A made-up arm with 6 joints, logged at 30 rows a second.
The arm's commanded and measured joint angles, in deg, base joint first. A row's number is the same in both.
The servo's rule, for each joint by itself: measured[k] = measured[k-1] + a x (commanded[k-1-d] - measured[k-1]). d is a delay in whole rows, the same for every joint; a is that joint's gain. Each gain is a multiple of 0.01, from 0.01 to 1. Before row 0 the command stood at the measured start. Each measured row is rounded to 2 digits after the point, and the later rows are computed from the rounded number. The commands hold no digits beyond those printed.
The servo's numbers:
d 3
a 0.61 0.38 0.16 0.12 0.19 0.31
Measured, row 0:
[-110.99 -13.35 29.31 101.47 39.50 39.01]
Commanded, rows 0 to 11:
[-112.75 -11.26 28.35 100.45 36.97 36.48]
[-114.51 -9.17 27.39 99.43 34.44 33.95]
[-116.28 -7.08 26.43 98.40 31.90 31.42]
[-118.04 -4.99 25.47 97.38 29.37 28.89]
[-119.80 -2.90 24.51 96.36 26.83 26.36]
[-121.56 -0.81 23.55 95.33 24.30 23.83]
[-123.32 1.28 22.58 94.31 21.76 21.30]
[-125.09 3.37 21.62 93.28 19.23 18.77]
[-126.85 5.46 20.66 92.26 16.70 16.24]
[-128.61 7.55 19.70 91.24 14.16 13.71]
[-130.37 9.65 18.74 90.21 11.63 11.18]
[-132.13 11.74 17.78 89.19 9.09 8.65]
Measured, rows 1 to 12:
[-110.99 -13.35 29.31 101.47 39.50 39.01]
[-110.99 -13.35 29.31 101.47 39.50 39.01]
[-110.99 -13.35 29.31 101.47 39.50 39.01]
[-112.06 -12.56 29.16 101.35 39.02 38.23]
[-113.55 -11.27 28.88 101.12 38.15 36.90]
[-115.22 -9.68 28.49 100.79 36.96 35.20]
[-116.94 -7.90 28.01 100.38 35.52 33.24]
[-118.68 -6.00 27.45 99.90 33.87 31.11]
[-120.44 -4.03 26.83 99.35 32.05 28.85]
[-122.20 -2.01 26.15 98.75 30.09 26.51]
[-123.96 0.03 25.43 98.09 28.03 24.11]
[-125.72 2.09 24.67 97.39 25.88 21.67]

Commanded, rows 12 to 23:
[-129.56 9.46 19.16 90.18 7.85 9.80]
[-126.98 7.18 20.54 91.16 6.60 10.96]
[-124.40 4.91 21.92 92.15 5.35 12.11]
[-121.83 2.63 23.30 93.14 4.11 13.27]
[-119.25 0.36 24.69 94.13 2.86 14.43]
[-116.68 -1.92 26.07 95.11 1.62 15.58]
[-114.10 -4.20 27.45 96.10 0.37 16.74]
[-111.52 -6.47 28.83 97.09 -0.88 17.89]
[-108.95 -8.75 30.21 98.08 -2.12 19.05]
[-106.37 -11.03 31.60 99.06 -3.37 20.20]
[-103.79 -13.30 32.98 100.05 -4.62 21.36]
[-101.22 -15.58 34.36 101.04 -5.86 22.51]
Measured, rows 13 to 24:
[-127.48 4.16 23.87 96.65 23.65 19.20]
[-129.24 6.25 23.05 95.88 21.37 16.71]
[-131.00 8.34 22.21 95.08 19.04 14.21]
[-130.12 8.77 21.72 94.49 16.91 12.84]
[-128.20 8.17 21.53 94.09 14.95 12.26]
[-125.88 6.93 21.59 93.86 13.13 12.21]
[-123.41 5.30 21.86 93.77 11.42 12.54]
[-120.87 3.42 22.31 93.81 9.79 13.13]
[-118.31 1.39 22.91 93.97 8.24 13.89]
[-115.74 -0.73 23.64 94.23 6.74 14.77]
[-113.17 -2.91 24.47 94.57 5.29 15.74]
[-110.60 -5.13 25.39 94.99 3.88 16.77]

